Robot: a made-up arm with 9 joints. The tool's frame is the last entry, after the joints. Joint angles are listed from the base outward. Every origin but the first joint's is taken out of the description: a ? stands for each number. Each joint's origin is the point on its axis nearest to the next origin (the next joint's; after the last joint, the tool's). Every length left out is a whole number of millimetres.
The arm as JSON. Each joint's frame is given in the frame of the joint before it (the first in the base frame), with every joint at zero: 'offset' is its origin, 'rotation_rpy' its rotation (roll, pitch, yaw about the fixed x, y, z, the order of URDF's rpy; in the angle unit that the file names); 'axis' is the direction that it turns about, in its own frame. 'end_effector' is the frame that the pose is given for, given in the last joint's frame.
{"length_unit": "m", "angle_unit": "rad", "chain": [
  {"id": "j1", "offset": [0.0, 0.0, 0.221], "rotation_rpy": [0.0, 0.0, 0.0], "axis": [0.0, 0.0, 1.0]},
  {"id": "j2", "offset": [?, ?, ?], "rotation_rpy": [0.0, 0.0, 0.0], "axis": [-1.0, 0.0, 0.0]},
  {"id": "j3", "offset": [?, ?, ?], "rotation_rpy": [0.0, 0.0, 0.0], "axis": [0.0, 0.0, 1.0]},
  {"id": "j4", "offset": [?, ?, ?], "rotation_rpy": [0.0, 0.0, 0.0], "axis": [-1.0, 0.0, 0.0]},
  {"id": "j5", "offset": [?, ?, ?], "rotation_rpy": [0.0, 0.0, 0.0], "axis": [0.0, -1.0, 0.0]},
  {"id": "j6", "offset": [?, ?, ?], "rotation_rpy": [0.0, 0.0, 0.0], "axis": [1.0, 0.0, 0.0]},
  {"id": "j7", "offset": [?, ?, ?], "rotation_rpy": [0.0, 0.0, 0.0], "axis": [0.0, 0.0, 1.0]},
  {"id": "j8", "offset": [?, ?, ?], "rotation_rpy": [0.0, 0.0, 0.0], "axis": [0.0, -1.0, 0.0]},
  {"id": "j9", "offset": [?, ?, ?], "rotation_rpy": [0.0, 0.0, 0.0], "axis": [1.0, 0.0, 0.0]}
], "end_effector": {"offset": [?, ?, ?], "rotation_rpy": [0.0, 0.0, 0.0]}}
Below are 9 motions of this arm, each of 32 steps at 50 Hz.
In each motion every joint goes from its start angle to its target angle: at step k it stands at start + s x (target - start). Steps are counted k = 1, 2, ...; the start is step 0. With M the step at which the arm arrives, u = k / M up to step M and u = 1 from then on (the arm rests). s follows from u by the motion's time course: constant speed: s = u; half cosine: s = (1 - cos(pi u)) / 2; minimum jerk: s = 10 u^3 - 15 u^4 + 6 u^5.
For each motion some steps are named. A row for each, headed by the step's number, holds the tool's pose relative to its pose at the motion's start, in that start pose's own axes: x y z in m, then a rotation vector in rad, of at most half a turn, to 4 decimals.
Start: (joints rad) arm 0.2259 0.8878 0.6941 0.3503 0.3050 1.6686 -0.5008 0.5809 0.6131
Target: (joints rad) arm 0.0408 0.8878 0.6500 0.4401 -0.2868 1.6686 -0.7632 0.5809 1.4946
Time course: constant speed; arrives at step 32
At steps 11, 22, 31, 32:
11: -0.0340 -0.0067 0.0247 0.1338 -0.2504 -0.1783
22: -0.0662 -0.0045 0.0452 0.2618 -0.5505 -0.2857
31: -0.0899 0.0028 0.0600 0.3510 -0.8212 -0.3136
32: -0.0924 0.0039 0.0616 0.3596 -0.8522 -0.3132

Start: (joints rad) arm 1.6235 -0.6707 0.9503 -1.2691 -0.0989 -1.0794 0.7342 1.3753 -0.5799
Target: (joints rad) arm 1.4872 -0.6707 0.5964 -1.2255 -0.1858 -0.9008 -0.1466 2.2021 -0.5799
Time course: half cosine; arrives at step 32
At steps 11, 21, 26, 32:
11: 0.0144 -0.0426 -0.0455 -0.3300 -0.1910 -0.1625
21: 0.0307 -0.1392 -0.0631 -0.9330 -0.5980 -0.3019
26: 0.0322 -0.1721 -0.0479 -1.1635 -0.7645 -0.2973
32: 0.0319 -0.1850 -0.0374 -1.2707 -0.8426 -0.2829

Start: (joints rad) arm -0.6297 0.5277 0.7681 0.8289 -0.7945 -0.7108 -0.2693 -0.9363 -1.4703
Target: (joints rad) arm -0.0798 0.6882 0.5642 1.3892 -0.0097 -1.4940 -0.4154 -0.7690 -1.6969
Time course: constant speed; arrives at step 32
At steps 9, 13, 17, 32:
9: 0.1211 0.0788 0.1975 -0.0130 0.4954 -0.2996
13: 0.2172 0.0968 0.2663 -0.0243 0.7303 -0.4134
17: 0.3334 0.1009 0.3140 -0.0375 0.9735 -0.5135
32: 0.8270 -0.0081 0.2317 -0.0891 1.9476 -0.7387

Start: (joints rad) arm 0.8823 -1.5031 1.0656 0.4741 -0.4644 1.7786 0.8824 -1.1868 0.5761
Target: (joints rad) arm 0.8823 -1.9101 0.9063 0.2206 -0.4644 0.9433 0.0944 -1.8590 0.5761
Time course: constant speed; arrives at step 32
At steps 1, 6, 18, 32:
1: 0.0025 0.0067 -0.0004 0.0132 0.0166 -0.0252
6: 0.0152 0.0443 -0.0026 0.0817 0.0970 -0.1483
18: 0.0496 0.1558 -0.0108 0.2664 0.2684 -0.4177
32: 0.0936 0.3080 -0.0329 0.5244 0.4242 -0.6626

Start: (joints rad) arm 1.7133 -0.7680 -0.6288 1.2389 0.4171 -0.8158 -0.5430 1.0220 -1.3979
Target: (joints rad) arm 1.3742 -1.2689 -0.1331 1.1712 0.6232 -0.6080 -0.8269 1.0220 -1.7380
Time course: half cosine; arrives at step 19
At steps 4, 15, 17, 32:
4: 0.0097 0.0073 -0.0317 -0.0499 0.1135 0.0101
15: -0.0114 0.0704 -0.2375 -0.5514 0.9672 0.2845
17: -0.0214 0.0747 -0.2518 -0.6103 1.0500 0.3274
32: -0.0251 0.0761 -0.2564 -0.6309 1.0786 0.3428

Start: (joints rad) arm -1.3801 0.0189 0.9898 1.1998 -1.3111 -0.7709 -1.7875 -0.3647 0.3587
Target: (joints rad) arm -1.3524 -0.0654 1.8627 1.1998 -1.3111 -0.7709 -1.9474 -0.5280 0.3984
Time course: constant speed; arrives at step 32
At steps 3, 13, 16, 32:
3: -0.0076 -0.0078 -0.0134 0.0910 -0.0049 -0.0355
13: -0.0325 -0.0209 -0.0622 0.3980 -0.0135 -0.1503
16: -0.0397 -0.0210 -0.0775 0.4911 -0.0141 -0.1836
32: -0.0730 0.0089 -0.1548 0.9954 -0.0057 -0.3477

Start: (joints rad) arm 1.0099 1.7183 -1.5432 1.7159 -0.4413 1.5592 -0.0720 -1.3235 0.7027
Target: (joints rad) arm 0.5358 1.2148 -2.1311 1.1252 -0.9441 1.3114 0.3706 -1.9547 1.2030
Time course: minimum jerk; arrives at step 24
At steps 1, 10, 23, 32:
1: -0.0001 0.0003 -0.0002 0.0006 0.0004 -0.0008
10: -0.0404 0.1578 -0.1186 0.3473 0.1580 -0.4056
23: 0.0851 0.4818 -0.2187 1.1904 0.3277 -1.0227
32: 0.0853 0.4821 -0.2187 1.1914 0.3279 -1.0232

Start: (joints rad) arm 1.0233 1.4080 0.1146 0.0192 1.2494 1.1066 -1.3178 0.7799 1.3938
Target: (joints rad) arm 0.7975 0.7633 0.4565 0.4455 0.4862 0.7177 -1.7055 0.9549 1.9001
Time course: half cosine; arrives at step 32
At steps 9, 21, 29, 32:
9: 0.0221 0.0367 0.0225 -0.1053 -0.1147 0.0077
21: 0.1002 0.1351 0.0803 -0.3980 -0.2935 0.1107
29: 0.1331 0.1682 0.1010 -0.5044 -0.2998 0.1845
32: 0.1358 0.1708 0.1027 -0.5131 -0.2986 0.1917

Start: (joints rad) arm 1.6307 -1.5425 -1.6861 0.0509 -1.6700 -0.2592 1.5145 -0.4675 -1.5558
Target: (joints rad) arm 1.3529 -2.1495 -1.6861 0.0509 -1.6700 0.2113 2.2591 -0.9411 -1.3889
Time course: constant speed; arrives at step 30
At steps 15, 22, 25, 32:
15: -0.1399 0.0154 -0.0078 0.0276 -0.5752 0.0335
22: -0.1901 0.0342 -0.0284 0.0008 -0.8015 0.0309
25: -0.2085 0.0444 -0.0391 -0.0165 -0.8883 0.0250
32: -0.2354 0.0643 -0.0583 -0.0511 -1.0178 0.0088

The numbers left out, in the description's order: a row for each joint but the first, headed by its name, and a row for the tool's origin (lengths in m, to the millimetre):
j2: 0.282 -0.001 0.0
j3: 0.0 0.006 0.302
j4: -0.126 -0.021 0.0
j5: 0.0 0.398 -0.224
j6: -0.122 0.0 -0.083
j7: 0.0 0.075 0.501
j8: 0.096 0.005 0.0
j9: -0.05 0.0 -0.116
tool: 0.0 -0.08 -0.014

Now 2 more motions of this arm.
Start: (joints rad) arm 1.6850 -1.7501 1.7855 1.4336 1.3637 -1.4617 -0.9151 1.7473 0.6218
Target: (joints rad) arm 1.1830 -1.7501 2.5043 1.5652 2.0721 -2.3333 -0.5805 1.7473 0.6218
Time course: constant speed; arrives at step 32
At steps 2, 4, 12, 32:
2: -0.0029 0.0266 0.0435 -0.0692 -0.0520 0.0425
4: -0.0089 0.0561 0.0822 -0.1403 -0.0970 0.0851
12: -0.0542 0.1868 0.1804 -0.4390 -0.2038 0.2459
32: -0.1955 0.3427 0.0813 -1.1605 0.0592 0.4077

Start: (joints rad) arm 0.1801 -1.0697 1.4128 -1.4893 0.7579 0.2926 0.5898 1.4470 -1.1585
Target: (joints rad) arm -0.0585 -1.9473 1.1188 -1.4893 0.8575 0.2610 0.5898 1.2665 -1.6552
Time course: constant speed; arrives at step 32
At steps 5, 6, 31, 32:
5: 0.0399 -0.0895 0.0792 0.0511 -0.0039 -0.0667
6: 0.0473 -0.1088 0.0932 0.0609 -0.0037 -0.0802
31: 0.1641 -0.6604 0.2268 0.2568 0.1298 -0.4161
32: 0.1663 -0.6824 0.2234 0.2625 0.1408 -0.4281

